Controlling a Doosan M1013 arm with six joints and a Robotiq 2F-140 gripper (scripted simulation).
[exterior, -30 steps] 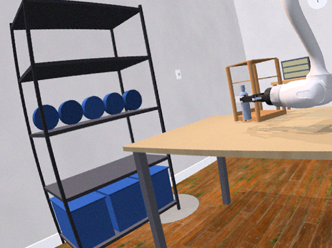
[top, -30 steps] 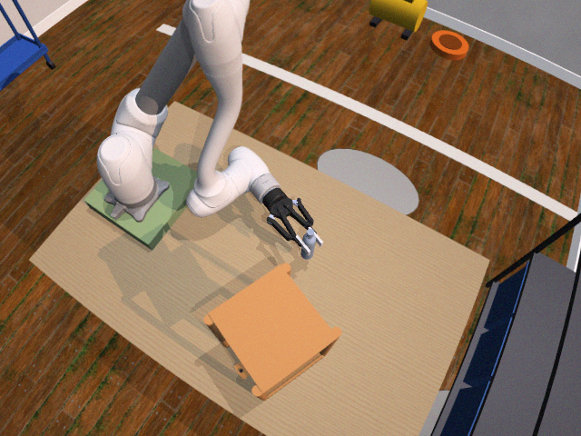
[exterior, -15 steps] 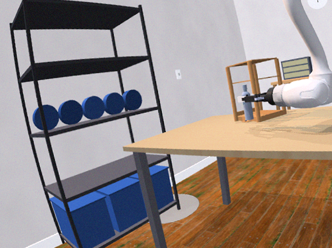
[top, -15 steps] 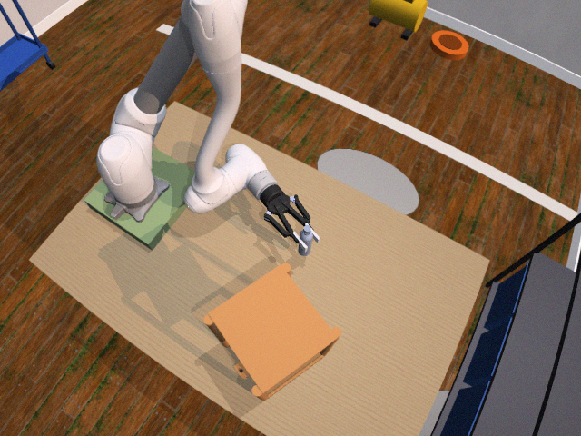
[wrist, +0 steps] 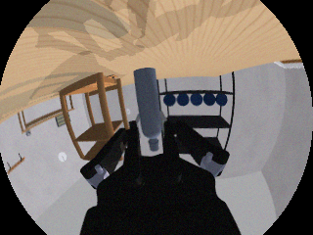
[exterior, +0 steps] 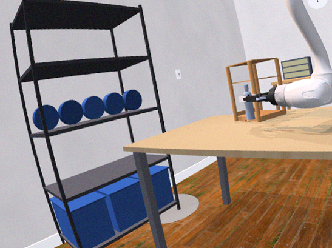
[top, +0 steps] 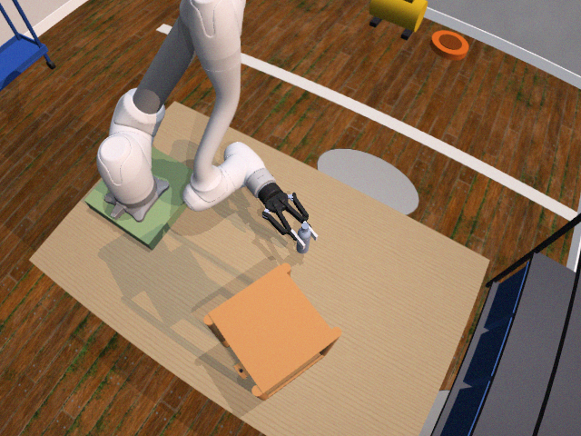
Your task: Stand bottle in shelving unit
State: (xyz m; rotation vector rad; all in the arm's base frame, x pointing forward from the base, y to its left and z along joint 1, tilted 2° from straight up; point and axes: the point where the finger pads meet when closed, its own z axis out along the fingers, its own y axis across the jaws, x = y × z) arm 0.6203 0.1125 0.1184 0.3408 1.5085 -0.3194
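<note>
Now: hand 8 cm short of the wooden shelving unit, 33 cm to the left of it and 2 cm below it. Also, from my hand: grey-blue bottle 1 cm above.
</note>
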